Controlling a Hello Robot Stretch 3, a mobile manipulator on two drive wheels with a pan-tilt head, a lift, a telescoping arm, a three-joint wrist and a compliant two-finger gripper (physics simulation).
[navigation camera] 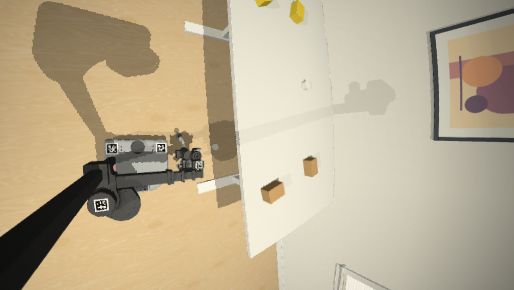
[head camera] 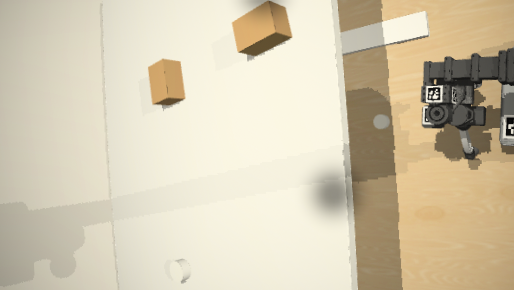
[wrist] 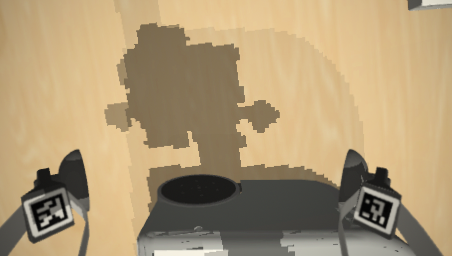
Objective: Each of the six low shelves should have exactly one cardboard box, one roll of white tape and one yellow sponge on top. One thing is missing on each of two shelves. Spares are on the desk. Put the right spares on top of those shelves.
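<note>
Two cardboard boxes [head camera: 262, 28] [head camera: 166, 82] [navigation camera: 273, 191] [navigation camera: 310, 166] stand apart on the white desk [head camera: 250, 120] [navigation camera: 275, 60]. A roll of white tape [head camera: 183, 270] [navigation camera: 308, 84] stands on the desk near its wall side. Two yellow sponges [navigation camera: 264, 2] [navigation camera: 297, 12] are on the desk at the top of the navigation view, one cut off by the frame. My gripper [wrist: 216, 170] is wide open and empty, above the robot's base. In the head and navigation views it is off the desk, over the floor side, partly hidden by the wrist. The low shelves cannot be made out.
A small pale round thing [head camera: 381, 121] [navigation camera: 215, 147] is in the desk's shadow; I cannot tell what it is. White desk feet [head camera: 407, 26] [navigation camera: 212, 184] stick out over the floor. A framed picture [navigation camera: 435, 90] hangs on the wall. A pale frame [navigation camera: 340, 275] shows partly at the bottom.
</note>
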